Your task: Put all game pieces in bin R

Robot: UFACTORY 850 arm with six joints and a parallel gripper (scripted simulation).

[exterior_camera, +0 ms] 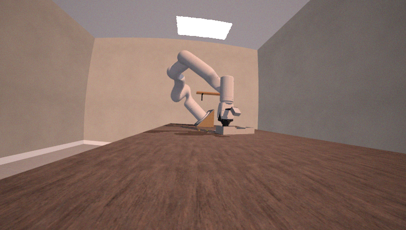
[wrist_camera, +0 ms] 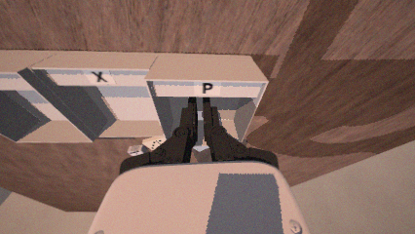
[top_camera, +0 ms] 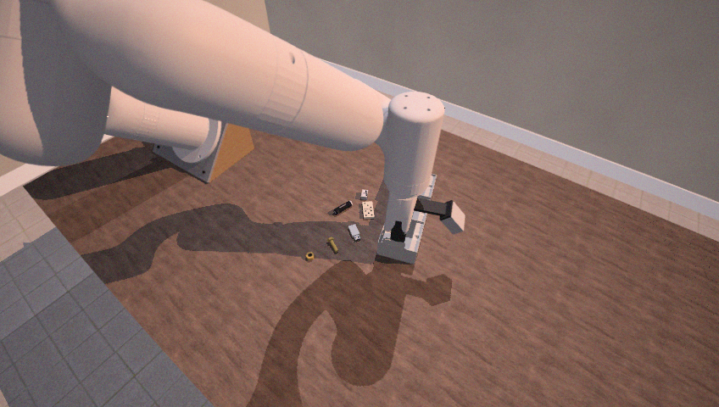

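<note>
The bin lies 8 cm to the left of my hand, 1 cm below it and 1 cm behind it. Also, from my hand: domino (10 cm behind, 4 cm to the left, 3 cm below); white usb stick (9 cm behind, 4 cm to the right, 3 cm below); yellow bolt (12 cm behind, 9 cm to the right, 3 cm below).
</note>
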